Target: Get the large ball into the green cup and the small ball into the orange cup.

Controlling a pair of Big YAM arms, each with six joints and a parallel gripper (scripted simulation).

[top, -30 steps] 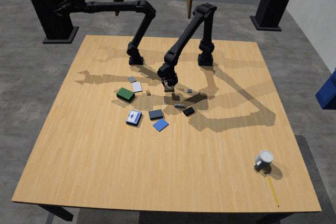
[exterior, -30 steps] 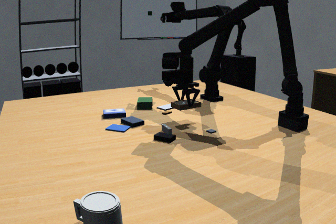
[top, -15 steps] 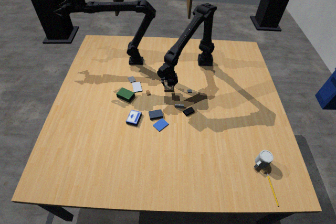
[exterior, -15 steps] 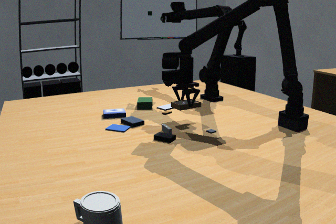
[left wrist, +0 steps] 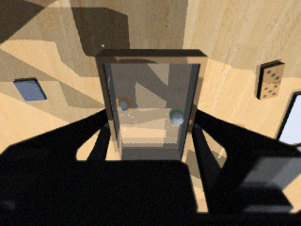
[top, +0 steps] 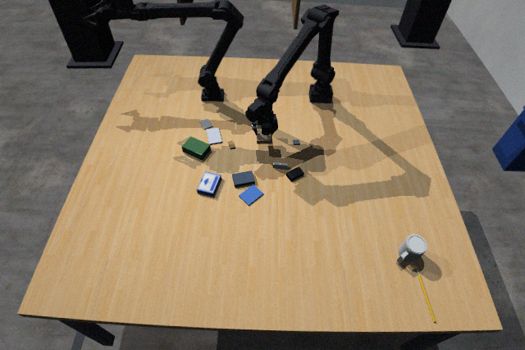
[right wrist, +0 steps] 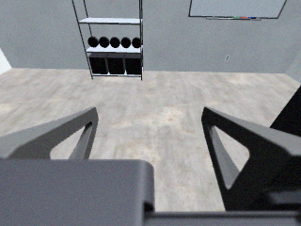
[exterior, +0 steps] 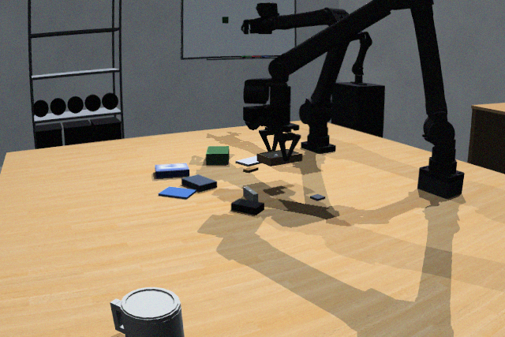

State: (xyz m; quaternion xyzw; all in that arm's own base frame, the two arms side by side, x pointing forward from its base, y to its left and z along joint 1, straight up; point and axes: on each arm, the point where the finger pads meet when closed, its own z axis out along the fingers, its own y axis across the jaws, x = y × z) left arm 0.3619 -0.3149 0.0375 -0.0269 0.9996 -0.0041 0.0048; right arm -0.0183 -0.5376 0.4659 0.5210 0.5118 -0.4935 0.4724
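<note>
The covered wooden puzzle lies 10 mm below my left hand. Round my left hand: white card (240 mm to the right, 80 mm below, 50 mm behind); then blue tile (290 mm ahead, 80 mm below, 60 mm to the right); then black box (180 mm ahead, 140 mm to the left, 70 mm below).
</note>
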